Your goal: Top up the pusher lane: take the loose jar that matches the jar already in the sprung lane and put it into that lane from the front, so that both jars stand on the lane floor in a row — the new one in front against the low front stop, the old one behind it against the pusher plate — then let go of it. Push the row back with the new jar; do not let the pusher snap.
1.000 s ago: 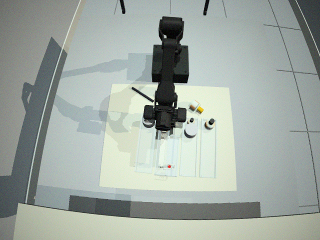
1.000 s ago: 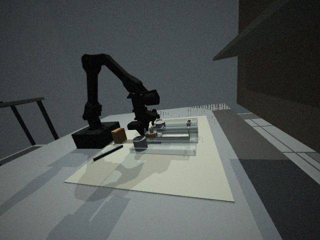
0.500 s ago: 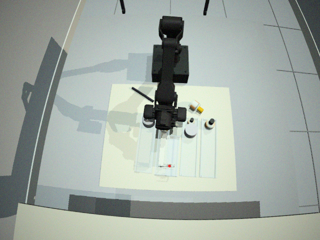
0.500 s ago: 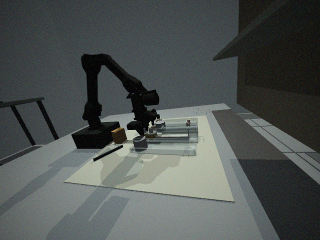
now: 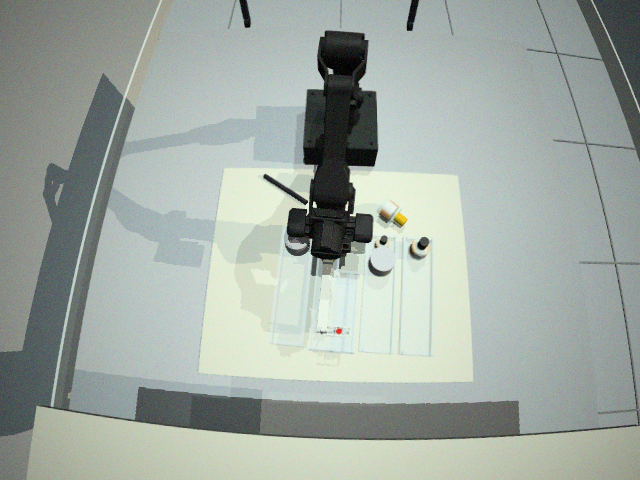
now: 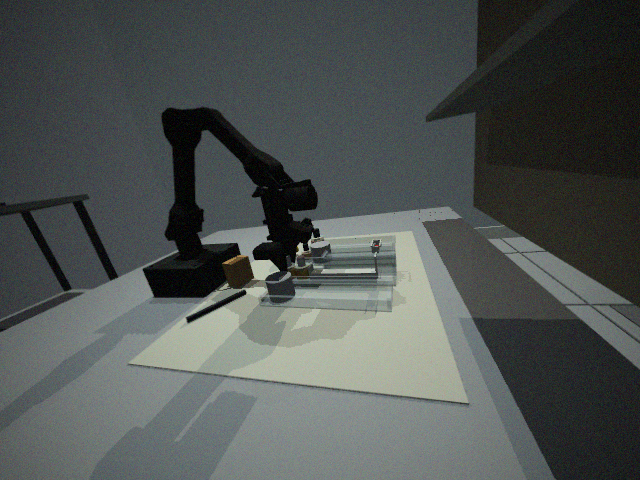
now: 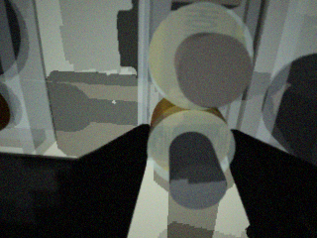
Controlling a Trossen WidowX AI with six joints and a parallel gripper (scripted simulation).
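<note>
Right now the cardboard box is 16 cm behind my gripper tip and 1 cm above it. Also, from my gripper tip: black rod (14 cm behind, 12 cm to the right, 2 cm below); then red dot (23 cm ahead, 3 cm to the left, 4 cm above); then sprung lane (15 cm ahead, 2 cm to the left, 1 cm below).
</note>
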